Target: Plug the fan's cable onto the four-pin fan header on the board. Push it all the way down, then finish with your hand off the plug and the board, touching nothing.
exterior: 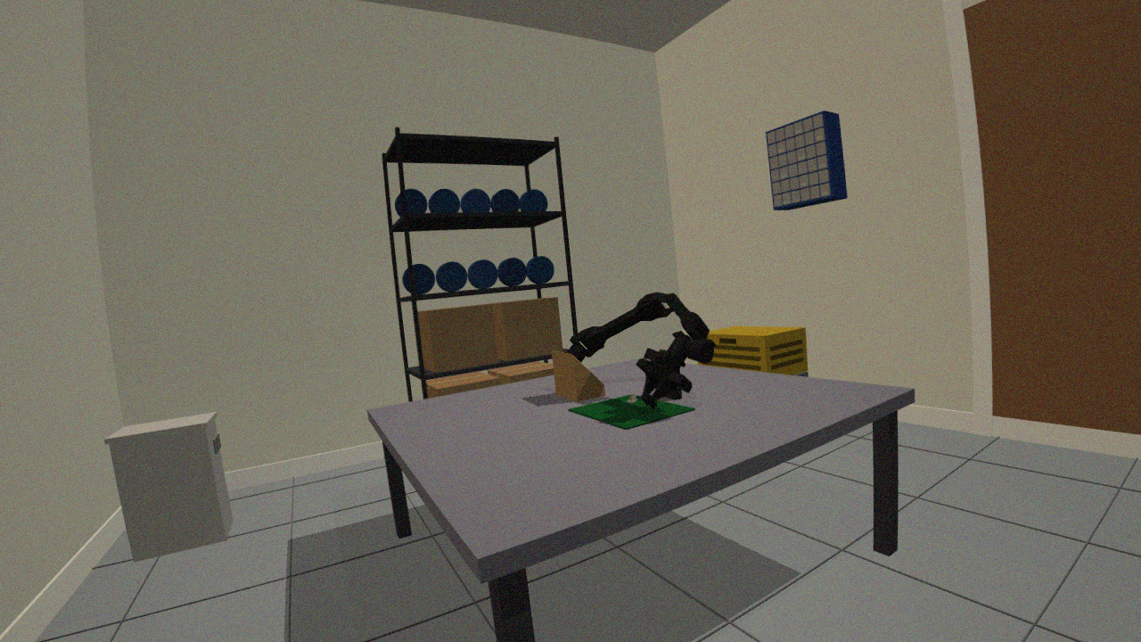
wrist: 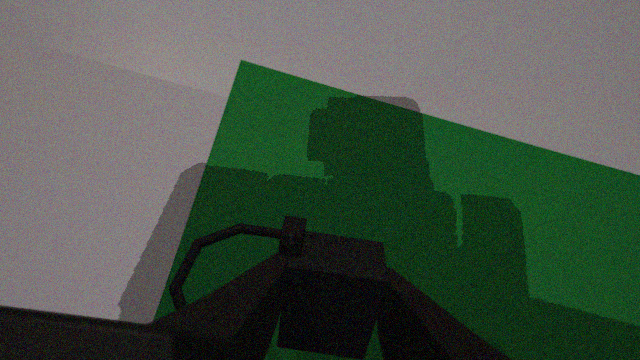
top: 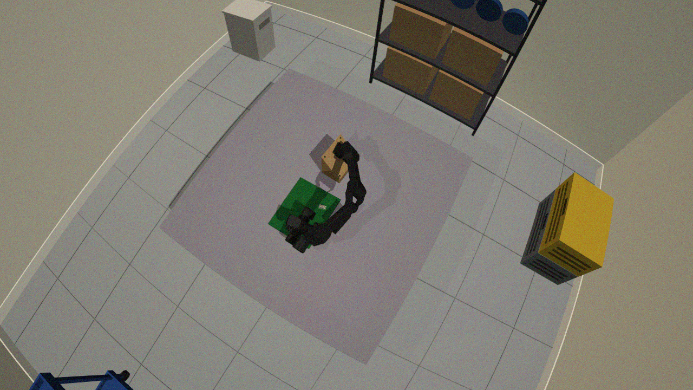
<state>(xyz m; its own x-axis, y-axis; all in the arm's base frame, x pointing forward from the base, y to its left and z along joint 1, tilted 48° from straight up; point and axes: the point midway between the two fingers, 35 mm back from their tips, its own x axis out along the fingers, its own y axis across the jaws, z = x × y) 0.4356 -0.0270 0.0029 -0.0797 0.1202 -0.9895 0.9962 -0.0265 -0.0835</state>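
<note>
Now: gripper tip 90 mm past the green board, 60 mm above it and 10 mm to the right of it. From my gripper tip the other things lie so: black cable: 20 mm ahead; pale fan header: 160 mm behind, 80 mm to the left, 50 mm below; black fan: 190 mm to the left, 120 mm behind, 10 mm above.
</note>
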